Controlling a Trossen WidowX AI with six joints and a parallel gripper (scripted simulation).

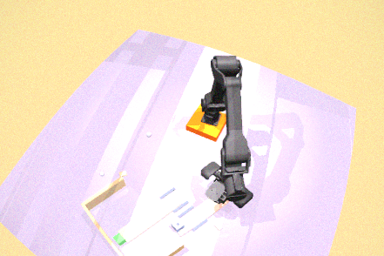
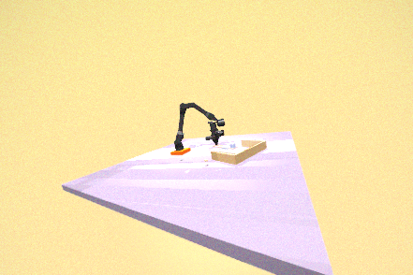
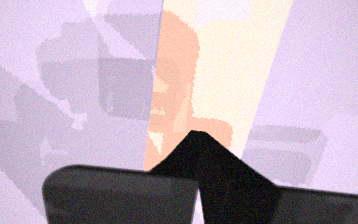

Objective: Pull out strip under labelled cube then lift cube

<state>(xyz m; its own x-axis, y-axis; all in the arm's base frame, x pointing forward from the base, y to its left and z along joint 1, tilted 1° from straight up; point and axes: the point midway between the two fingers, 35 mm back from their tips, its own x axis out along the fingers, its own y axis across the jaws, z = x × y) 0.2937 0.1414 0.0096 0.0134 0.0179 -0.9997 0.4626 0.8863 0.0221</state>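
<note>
My gripper tip is now 80 mm short of the peach-orange strip and 50 mm to the left of it. Also, from my gripper tip: tan block: 120 mm ahead, 20 mm to the left; pale blue cube marked k: 160 mm ahead, 100 mm to the right, 20 mm above.
</note>
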